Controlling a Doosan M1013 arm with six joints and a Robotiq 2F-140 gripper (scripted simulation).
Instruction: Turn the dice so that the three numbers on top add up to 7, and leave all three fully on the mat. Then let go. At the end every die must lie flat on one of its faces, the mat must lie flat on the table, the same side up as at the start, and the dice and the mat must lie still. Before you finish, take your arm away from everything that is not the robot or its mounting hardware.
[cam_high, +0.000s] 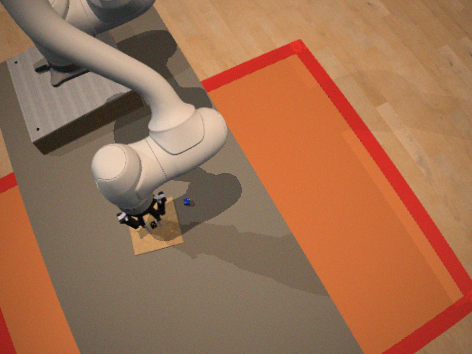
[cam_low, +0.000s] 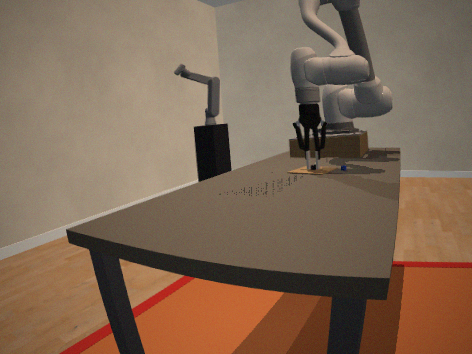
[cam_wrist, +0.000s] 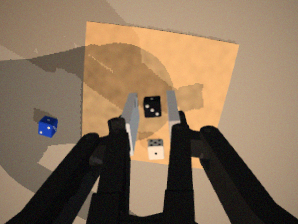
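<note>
My gripper is now 30 mm above the black die. The rest, counted from my hand: tan mat: 40 mm below; then white die: 50 mm behind, 10 mm to the right, 30 mm below; then blue die: 30 mm behind, 110 mm to the left, 30 mm below.
</note>
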